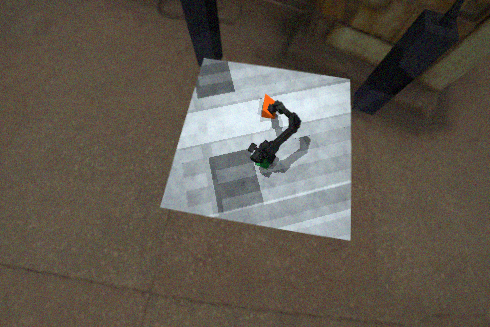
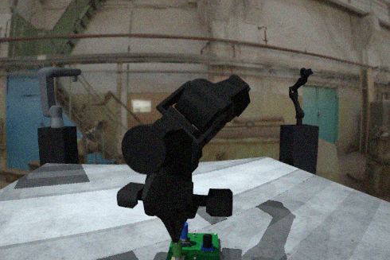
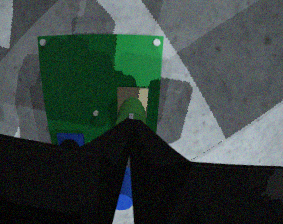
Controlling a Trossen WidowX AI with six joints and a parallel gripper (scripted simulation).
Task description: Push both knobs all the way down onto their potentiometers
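The green knob is 10 mm below my gripper tip. From my gripper tip the other things lie so: blue knob: 60 mm behind, 20 mm below, 10 mm to the left.
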